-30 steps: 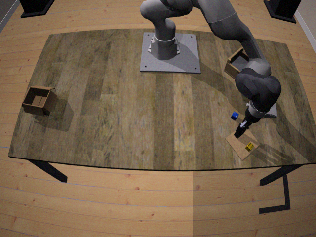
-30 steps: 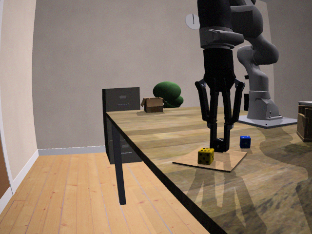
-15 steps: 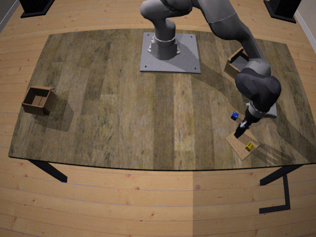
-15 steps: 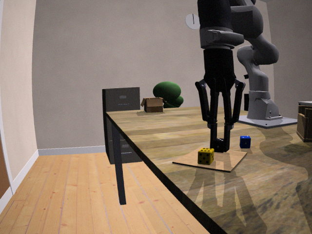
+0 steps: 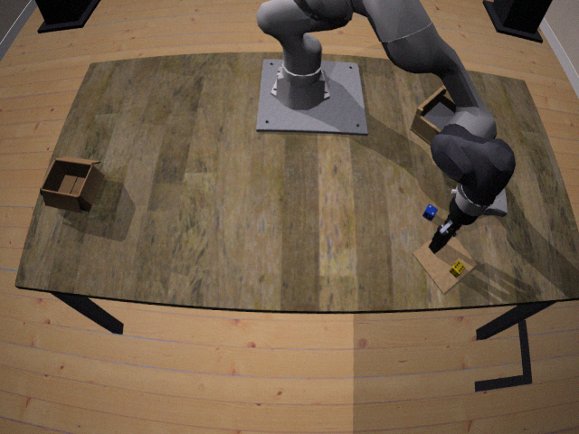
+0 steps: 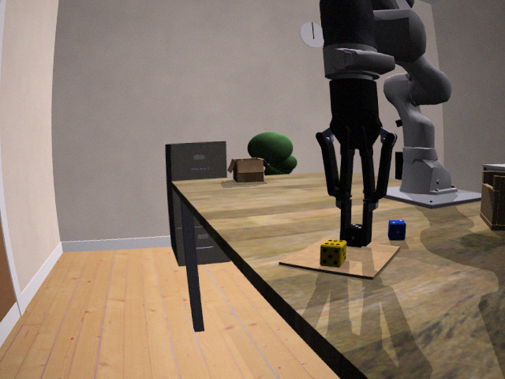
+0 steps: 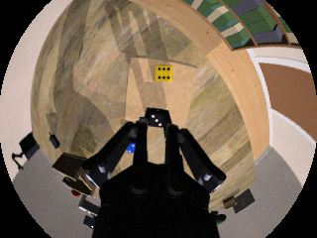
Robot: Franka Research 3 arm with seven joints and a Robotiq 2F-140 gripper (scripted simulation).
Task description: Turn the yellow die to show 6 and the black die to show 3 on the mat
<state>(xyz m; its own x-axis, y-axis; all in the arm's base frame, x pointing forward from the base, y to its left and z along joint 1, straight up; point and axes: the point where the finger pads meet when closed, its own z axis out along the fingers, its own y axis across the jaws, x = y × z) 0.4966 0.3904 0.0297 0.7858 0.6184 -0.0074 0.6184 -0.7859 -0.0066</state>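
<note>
Right now my hand is 20 mm above the black die. The rest, counted from my hand: tan mat: 40 mm below, 30 mm to the left, 30 mm ahead; then blue die: 100 mm behind, 30 mm below, 10 mm to the right; then yellow die: 70 mm ahead, 50 mm to the left, 20 mm below.
</note>
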